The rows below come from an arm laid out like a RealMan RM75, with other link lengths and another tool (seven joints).
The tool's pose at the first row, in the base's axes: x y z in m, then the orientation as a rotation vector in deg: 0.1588, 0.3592, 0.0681, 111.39, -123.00, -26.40
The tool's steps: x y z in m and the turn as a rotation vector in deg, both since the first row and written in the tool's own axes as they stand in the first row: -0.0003, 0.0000, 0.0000, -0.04, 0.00, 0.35; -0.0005, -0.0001, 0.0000, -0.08, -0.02, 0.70; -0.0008, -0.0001, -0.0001, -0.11, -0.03, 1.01; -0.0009, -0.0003, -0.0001, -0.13, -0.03, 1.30; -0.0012, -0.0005, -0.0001, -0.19, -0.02, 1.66; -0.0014, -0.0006, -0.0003, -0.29, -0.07, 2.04; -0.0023, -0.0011, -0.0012, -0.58, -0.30, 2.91; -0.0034, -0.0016, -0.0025, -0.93, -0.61, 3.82; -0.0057, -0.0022, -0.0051, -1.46, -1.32, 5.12; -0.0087, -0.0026, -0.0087, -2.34, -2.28, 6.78; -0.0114, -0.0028, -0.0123, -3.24, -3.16, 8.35; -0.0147, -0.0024, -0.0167, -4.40, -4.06, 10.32
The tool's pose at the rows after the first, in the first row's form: 0.1588, 0.3595, 0.0681, 110.96, -123.28, -26.38; 0.1589, 0.3597, 0.0681, 110.54, -123.57, -26.38; 0.1590, 0.3600, 0.0682, 110.16, -123.83, -26.36; 0.1592, 0.3601, 0.0681, 109.81, -124.06, -26.33; 0.1594, 0.3603, 0.0681, 109.36, -124.33, -26.32; 0.1596, 0.3605, 0.0682, 108.87, -124.62, -26.40; 0.1605, 0.3613, 0.0689, 107.74, -125.31, -26.77; 0.1615, 0.3622, 0.0700, 106.53, -126.03, -27.28; 0.1633, 0.3642, 0.0723, 104.82, -127.19, -28.32; 0.1653, 0.3668, 0.0757, 102.52, -128.54, -29.89; 0.1670, 0.3692, 0.0791, 100.27, -129.70, -31.39; 0.1686, 0.3721, 0.0835, 97.39, -130.97, -33.08
